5 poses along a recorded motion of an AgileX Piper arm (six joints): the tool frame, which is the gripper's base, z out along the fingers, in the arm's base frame.
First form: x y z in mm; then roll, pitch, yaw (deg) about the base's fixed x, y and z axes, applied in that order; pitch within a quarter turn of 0, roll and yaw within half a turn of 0.
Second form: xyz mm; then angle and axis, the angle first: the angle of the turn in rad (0 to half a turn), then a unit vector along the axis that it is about. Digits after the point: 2 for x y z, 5 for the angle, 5 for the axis.
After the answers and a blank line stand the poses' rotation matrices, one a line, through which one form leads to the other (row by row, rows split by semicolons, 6 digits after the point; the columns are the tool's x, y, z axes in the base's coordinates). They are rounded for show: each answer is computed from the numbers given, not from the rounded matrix.
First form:
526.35 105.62 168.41 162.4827 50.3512 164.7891
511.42 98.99 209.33 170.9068 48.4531 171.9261
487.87 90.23 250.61 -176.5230 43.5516 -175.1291
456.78 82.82 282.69 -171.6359 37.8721 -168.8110
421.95 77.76 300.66 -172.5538 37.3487 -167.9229
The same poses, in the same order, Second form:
526.35 105.62 168.41 2.24157 0.06017 0.99413 0.08990
511.42 98.99 209.33 2.28982 0.03465 0.99827 0.04756
487.87 90.23 250.61 2.37998 -0.03037 0.99945 -0.01335
456.78 82.82 282.69 2.47146 -0.07244 0.99660 -0.03928
421.95 77.76 300.66 2.48124 -0.08327 0.99610 -0.02914

-0.615726 0.026569 0.787512; 0.167415 0.981024 0.097798; -0.769970 0.192058 -0.608490
-0.656659 0.021578 0.753879; 0.093151 0.994257 0.052681; -0.748413 0.104818 -0.654898
-0.722137 -0.043119 0.690405; -0.061540 0.998103 -0.002032; -0.689008 -0.043955 -0.723420
-0.774379 -0.104380 0.624053; -0.153177 0.987887 -0.024840; -0.613901 -0.114826 -0.780987
-0.777363 -0.130583 0.615349; -0.166327 0.986070 -0.000866; -0.606664 -0.103023 -0.788254

